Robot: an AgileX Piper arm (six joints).
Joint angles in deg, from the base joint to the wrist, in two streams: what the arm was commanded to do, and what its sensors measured. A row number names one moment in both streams.
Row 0, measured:
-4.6 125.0 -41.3 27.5 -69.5 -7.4
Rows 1 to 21, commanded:
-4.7 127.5 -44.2 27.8 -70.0 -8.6
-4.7 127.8 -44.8 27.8 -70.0 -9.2
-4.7 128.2 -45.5 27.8 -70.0 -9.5
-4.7 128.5 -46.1 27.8 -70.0 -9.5
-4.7 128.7 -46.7 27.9 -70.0 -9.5
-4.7 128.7 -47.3 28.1 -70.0 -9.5
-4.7 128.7 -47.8 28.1 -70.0 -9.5
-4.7 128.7 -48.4 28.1 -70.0 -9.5
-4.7 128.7 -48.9 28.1 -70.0 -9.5
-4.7 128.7 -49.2 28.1 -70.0 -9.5
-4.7 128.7 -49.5 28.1 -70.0 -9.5
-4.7 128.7 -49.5 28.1 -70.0 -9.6
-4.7 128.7 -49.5 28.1 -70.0 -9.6
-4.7 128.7 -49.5 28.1 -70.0 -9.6
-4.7 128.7 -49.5 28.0 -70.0 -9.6
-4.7 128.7 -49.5 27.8 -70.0 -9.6
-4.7 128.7 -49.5 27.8 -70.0 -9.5
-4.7 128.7 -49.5 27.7 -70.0 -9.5
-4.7 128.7 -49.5 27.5 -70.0 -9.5
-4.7 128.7 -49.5 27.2 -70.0 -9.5
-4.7 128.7 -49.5 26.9 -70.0 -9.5
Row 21, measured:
-4.6 128.6 -49.2 28.0 -69.5 -8.9
